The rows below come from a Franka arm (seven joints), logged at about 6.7 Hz.
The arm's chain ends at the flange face. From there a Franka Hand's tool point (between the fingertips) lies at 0.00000 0.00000 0.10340 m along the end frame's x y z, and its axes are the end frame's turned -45 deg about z.
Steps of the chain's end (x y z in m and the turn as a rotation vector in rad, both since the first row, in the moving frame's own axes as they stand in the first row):
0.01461 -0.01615 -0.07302 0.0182 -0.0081 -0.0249
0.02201 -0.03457 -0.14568 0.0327 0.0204 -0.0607
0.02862 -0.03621 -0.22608 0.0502 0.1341 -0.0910
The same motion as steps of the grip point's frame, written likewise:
0.02247 -0.00302 -0.07304 0.0186 0.0071 -0.0249
0.04386 -0.00990 -0.14576 0.0087 0.0375 -0.0607
0.05953 0.00013 -0.22714 -0.0593 0.1303 -0.0910

